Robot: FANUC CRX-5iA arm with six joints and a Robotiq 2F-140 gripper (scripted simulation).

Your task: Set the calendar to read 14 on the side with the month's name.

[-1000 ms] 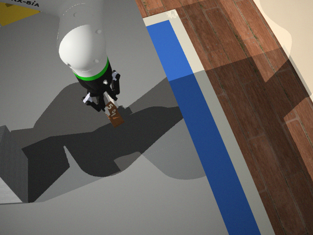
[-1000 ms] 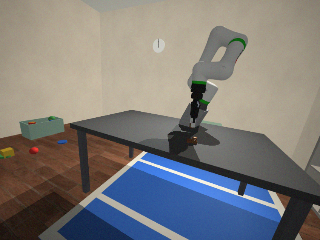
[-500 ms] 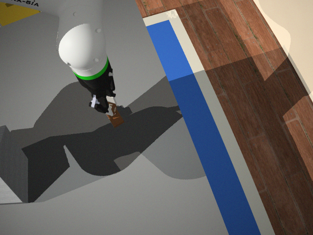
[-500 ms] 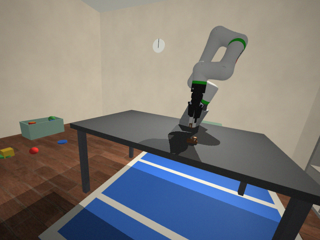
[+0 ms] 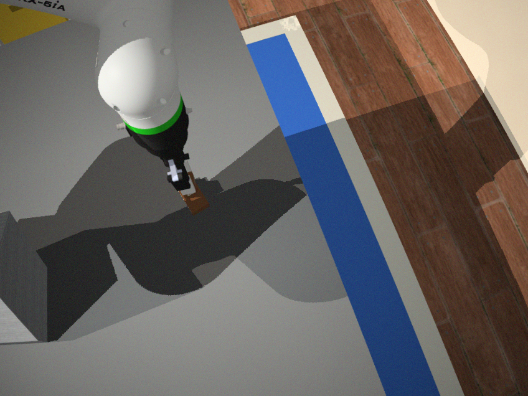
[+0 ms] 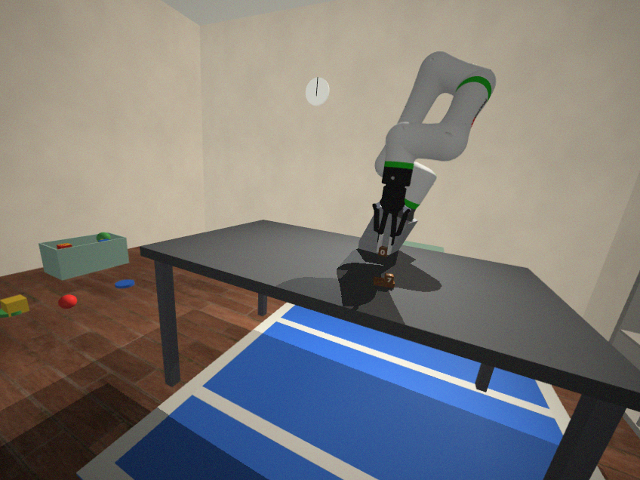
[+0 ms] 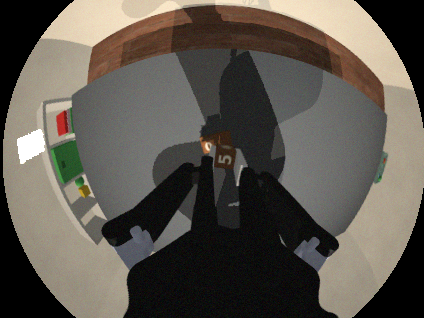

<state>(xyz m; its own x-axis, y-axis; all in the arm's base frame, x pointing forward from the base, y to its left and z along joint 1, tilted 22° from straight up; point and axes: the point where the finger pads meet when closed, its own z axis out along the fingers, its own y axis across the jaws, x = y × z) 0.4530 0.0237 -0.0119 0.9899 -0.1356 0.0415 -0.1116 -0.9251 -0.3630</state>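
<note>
My hand is 30 mm above the brown date cube. Round my hand: brown tray 140 mm below, 20 mm to the left.
</note>
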